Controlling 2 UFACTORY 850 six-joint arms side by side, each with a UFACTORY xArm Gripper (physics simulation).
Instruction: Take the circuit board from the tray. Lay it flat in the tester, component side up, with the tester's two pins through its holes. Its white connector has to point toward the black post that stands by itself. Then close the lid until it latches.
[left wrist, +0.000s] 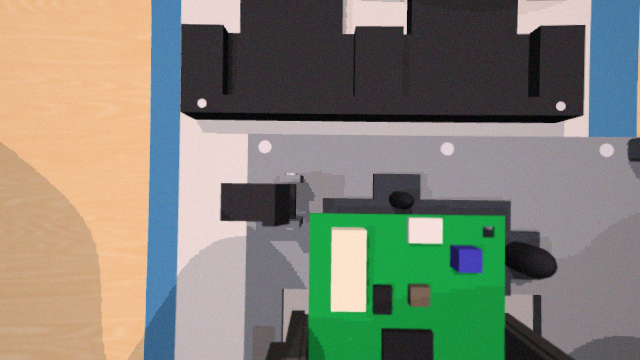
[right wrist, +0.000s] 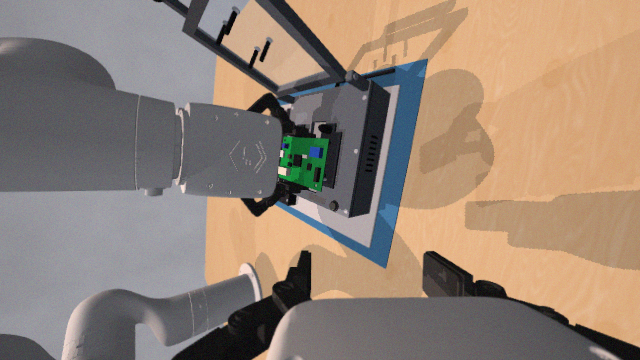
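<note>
The green circuit board (left wrist: 390, 265) (right wrist: 305, 145) is component side up, looks level and is above the tester (left wrist: 575, 200) (right wrist: 350, 125). My left gripper (left wrist: 407, 322) (right wrist: 306, 161) is shut on its side edges. The long white connector (left wrist: 348, 270) (right wrist: 284, 171) is on the board's left in the left wrist view. Black round posts (left wrist: 401, 200) (left wrist: 532, 260) stand by the board; which post stands by itself I cannot tell. The two pins do not show. The lid (right wrist: 310, 40) stands open. My right gripper (right wrist: 366, 270) is open and empty, away from the tester.
The black tray (left wrist: 380, 105) lies beyond the tester in the left wrist view. A black block (left wrist: 257, 202) is at the tester's left edge. A blue-bordered mat (left wrist: 165, 100) (right wrist: 407, 110) lies below. The left arm (right wrist: 225, 150) reaches in beside the open lid.
</note>
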